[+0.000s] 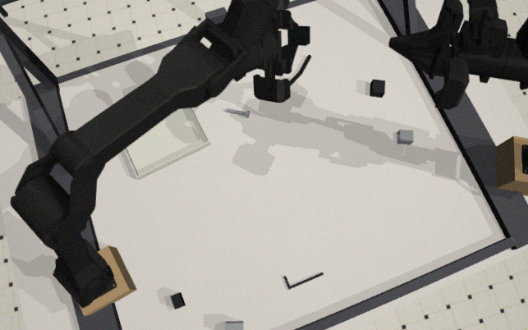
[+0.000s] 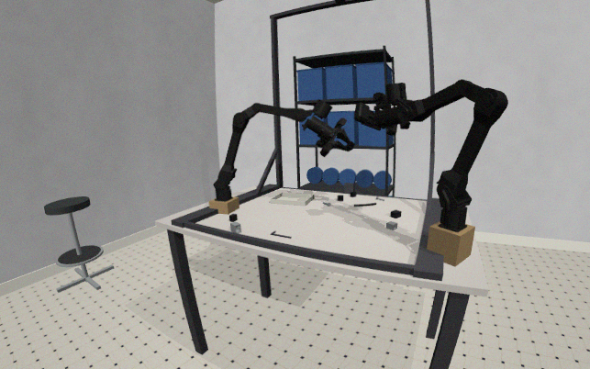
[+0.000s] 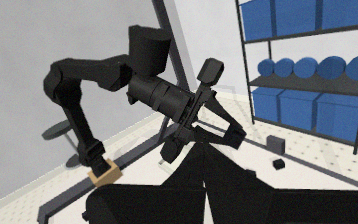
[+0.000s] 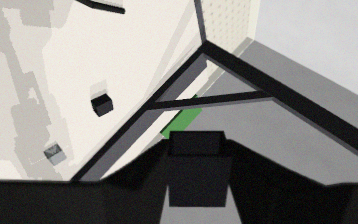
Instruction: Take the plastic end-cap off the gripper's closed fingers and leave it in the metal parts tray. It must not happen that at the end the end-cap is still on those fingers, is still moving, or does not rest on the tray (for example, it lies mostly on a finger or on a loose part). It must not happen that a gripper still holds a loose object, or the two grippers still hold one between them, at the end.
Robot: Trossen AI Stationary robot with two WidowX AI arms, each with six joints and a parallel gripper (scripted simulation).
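Now: the pale metal parts tray 270 mm to the right of my right hand and 280 mm below it.
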